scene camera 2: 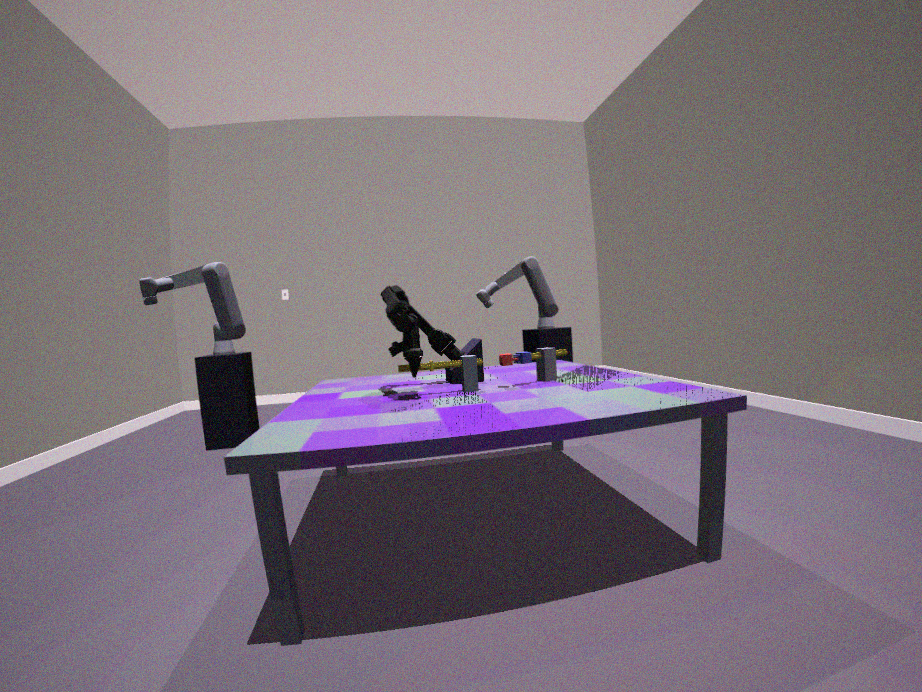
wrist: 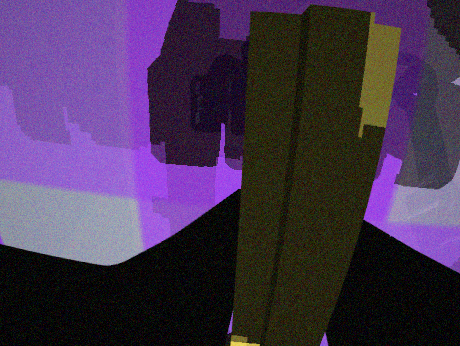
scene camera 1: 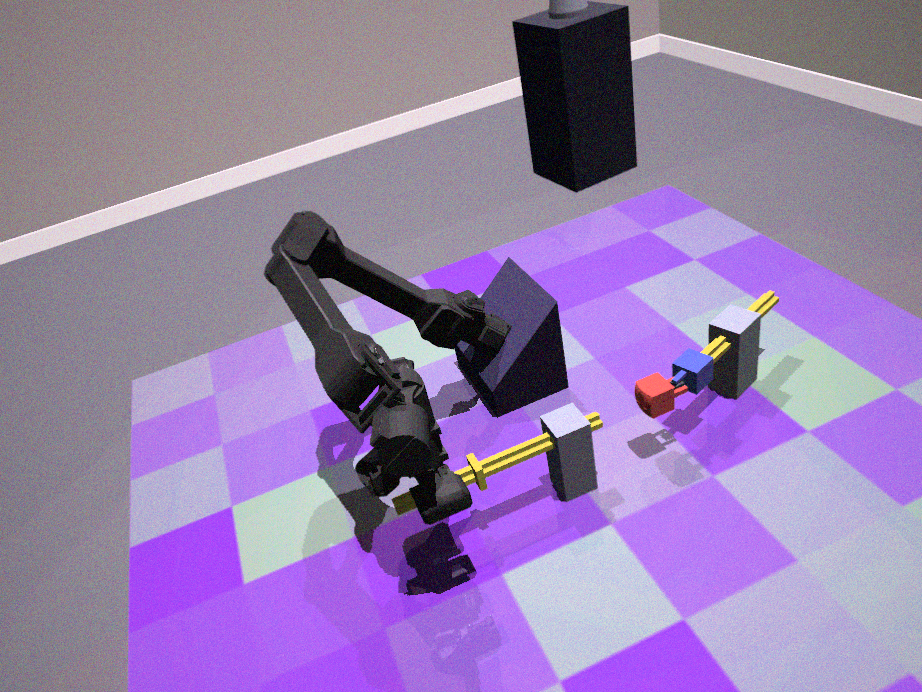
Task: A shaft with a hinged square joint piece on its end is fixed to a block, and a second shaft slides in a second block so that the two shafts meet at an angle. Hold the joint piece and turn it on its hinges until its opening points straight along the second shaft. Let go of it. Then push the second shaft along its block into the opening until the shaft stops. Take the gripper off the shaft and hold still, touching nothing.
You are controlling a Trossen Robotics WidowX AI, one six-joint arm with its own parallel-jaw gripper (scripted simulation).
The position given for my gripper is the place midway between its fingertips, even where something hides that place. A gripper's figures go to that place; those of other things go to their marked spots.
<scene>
My gripper (scene camera 1: 438,509) is 0.97 m from the lens. A yellow shaft (scene camera 1: 476,472) is 0.93 m from the lens. A red joint piece (scene camera 1: 655,396): 1.00 m from the lens.
</scene>
